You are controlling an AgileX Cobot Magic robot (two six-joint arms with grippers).
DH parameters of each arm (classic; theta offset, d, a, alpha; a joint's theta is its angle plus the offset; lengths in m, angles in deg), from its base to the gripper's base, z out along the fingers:
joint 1: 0 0.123 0 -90
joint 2: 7.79 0 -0.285 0
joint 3: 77.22 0 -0.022 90
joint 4: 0 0.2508 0 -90
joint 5: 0 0 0.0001 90
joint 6: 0 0.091 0 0
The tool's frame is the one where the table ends.
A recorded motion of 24 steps. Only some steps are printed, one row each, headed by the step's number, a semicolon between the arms.
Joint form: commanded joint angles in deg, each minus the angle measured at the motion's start. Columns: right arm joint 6, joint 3, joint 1, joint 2, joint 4, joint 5; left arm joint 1, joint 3, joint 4, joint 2, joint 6, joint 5.
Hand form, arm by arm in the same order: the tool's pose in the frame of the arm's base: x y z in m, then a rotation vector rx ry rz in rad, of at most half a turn. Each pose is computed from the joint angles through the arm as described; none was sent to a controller.
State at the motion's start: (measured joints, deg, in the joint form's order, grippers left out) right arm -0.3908 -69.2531 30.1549 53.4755 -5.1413 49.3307; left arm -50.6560 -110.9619 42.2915 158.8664 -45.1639 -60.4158
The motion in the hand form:
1: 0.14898 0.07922 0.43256 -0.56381 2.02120 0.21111; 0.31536 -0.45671 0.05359 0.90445 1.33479 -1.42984
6: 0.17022 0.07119 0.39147 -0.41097 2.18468 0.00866; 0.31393 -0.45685 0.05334 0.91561 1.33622 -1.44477
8: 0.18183 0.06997 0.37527 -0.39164 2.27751 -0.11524; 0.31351 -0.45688 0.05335 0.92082 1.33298 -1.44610
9: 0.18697 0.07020 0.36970 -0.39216 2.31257 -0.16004; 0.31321 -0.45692 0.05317 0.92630 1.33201 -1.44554
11: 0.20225 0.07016 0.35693 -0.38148 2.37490 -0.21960; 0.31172 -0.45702 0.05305 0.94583 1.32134 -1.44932
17: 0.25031 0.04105 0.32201 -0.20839 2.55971 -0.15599; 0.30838 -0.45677 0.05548 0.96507 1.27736 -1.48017
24: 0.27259 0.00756 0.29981 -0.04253 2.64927 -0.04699; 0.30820 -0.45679 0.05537 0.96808 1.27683 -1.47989
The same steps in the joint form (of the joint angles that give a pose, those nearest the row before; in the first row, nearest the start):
1: 0.39 1.26 -0.03 -0.34 -0.01 0.53; 0.64 -0.69 -0.47 -0.62 -1.90 1.70
6: 14.20 7.74 -0.16 2.16 -14.08 2.06; 0.64 -0.69 0.53 -0.62 -2.84 1.38
8: 17.20 8.62 -0.16 5.17 -18.84 5.58; 0.64 -0.69 0.79 -0.62 -2.84 1.24
9: 17.63 8.62 -0.29 6.63 -20.05 6.92; 0.64 -0.69 1.06 -0.62 -2.85 1.24
11: 17.62 8.63 -2.11 10.20 -20.68 7.36; 0.64 -0.69 2.03 -0.62 -2.85 0.81
17: 9.68 7.63 -16.92 19.57 -8.70 3.42; 0.64 -0.69 3.13 -0.62 -2.85 -1.61
24: 2.53 7.36 -27.68 24.63 1.72 1.37; 0.64 -0.69 3.27 -0.62 -2.85 -1.61

